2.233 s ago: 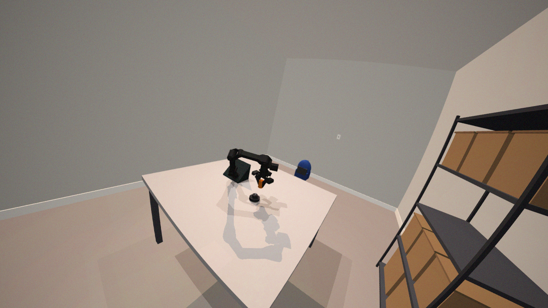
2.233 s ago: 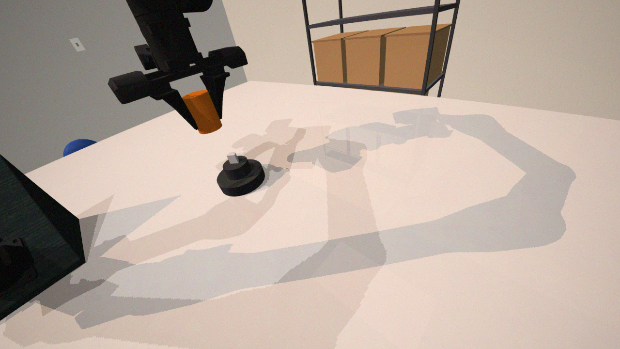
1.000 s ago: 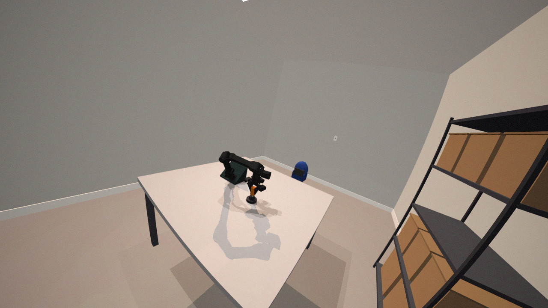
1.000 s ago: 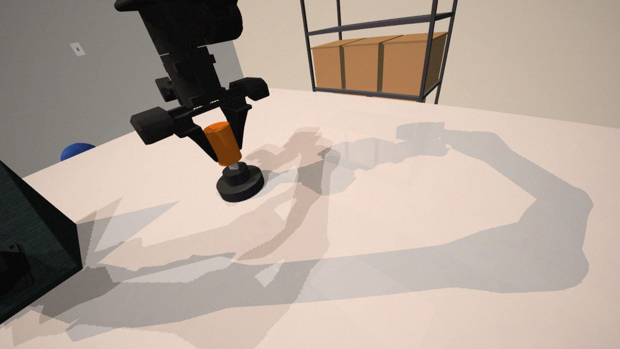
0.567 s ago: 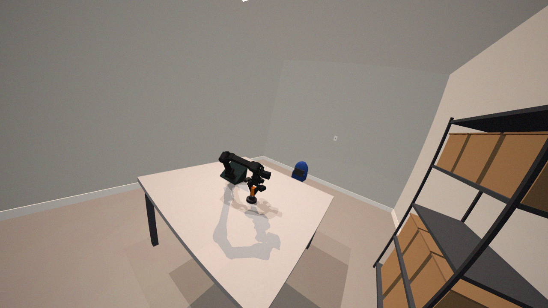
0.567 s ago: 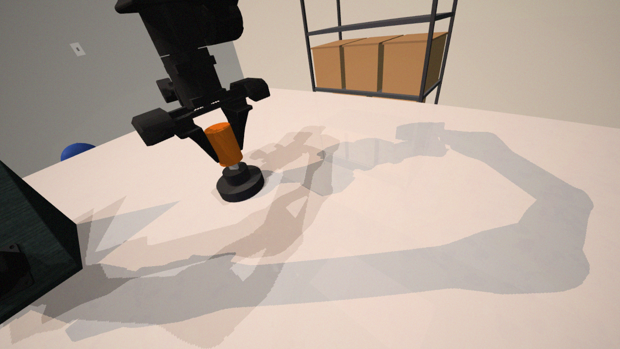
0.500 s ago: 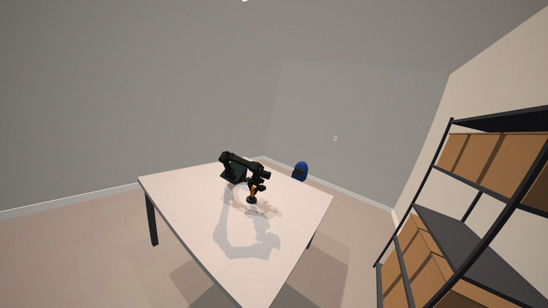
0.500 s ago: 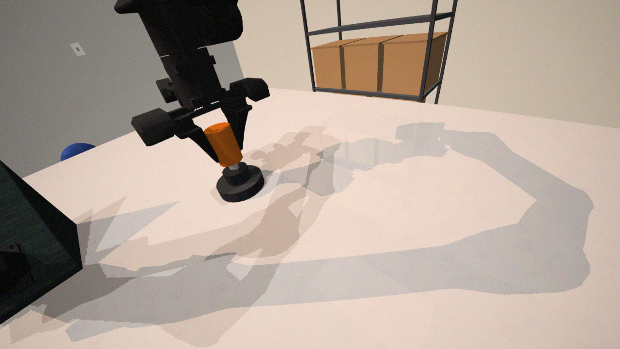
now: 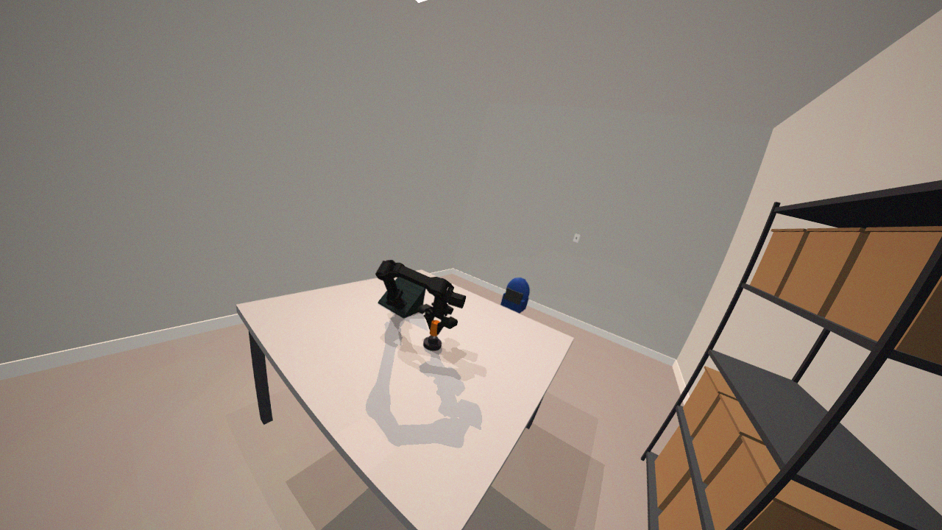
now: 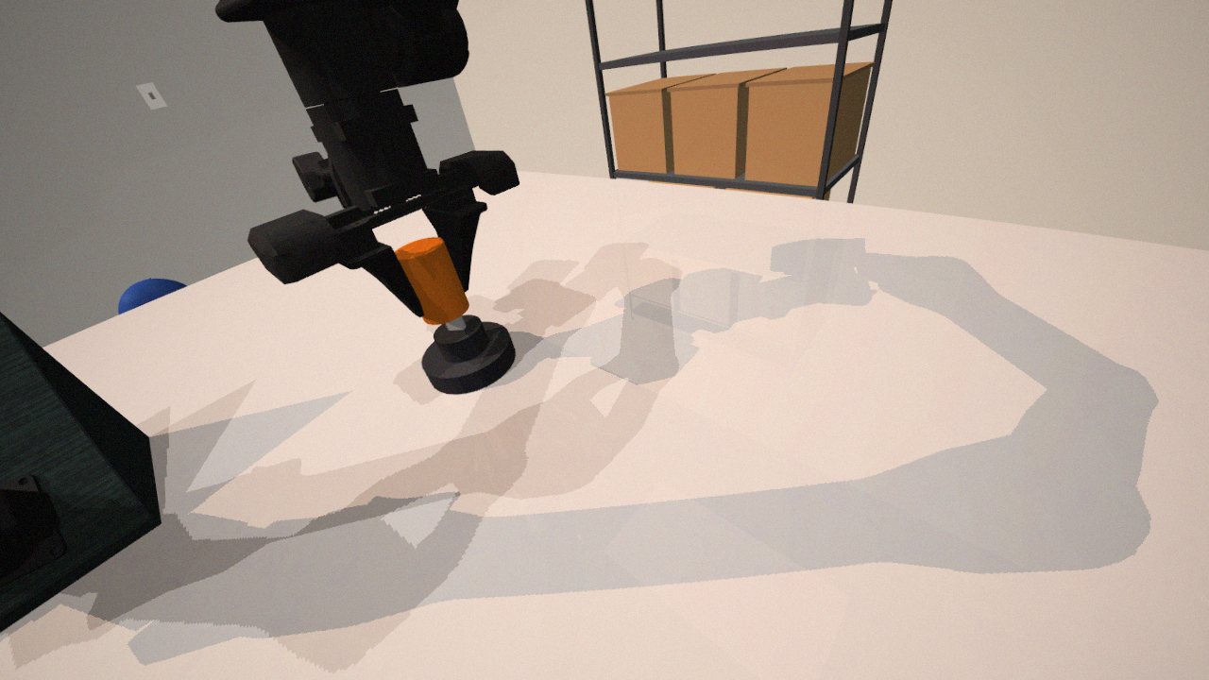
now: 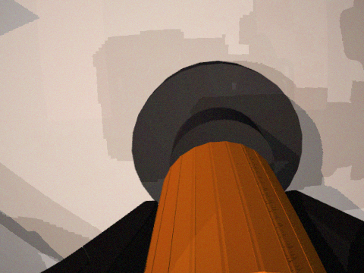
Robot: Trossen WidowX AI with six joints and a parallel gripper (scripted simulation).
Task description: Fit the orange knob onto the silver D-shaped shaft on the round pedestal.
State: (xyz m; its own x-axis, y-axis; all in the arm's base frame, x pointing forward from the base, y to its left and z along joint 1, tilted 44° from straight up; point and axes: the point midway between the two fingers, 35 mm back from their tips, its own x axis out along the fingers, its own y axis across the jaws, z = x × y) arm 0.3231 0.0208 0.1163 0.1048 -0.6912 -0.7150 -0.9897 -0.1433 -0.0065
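The orange knob is 30 mm above my gripper tip. From my gripper tip the other things lie so: round black pedestal 40 mm below.
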